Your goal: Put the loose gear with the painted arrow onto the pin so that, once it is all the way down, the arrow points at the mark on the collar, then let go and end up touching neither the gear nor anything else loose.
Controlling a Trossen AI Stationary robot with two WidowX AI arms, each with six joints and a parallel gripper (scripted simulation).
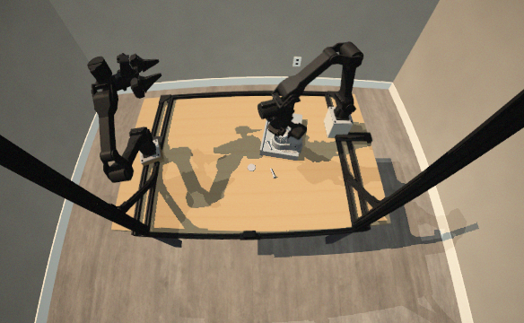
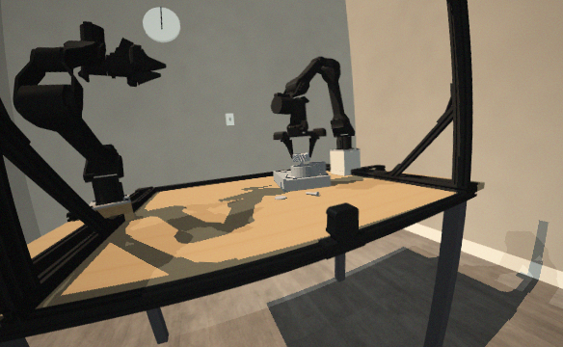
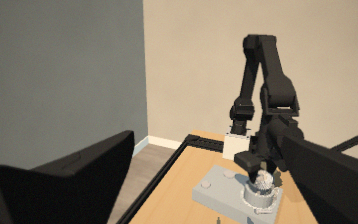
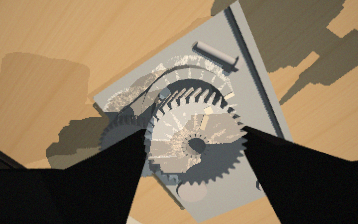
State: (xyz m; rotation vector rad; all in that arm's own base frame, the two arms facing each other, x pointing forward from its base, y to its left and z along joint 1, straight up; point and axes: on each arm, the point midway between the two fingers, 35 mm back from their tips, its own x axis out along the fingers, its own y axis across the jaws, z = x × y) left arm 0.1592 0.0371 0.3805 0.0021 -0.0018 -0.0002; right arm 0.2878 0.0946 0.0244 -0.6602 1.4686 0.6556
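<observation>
Now: right hand 80 mm above the ringed collar. Round my right hand: upright pin: 90 mm below; then toothed gear: 30 mm below.
</observation>
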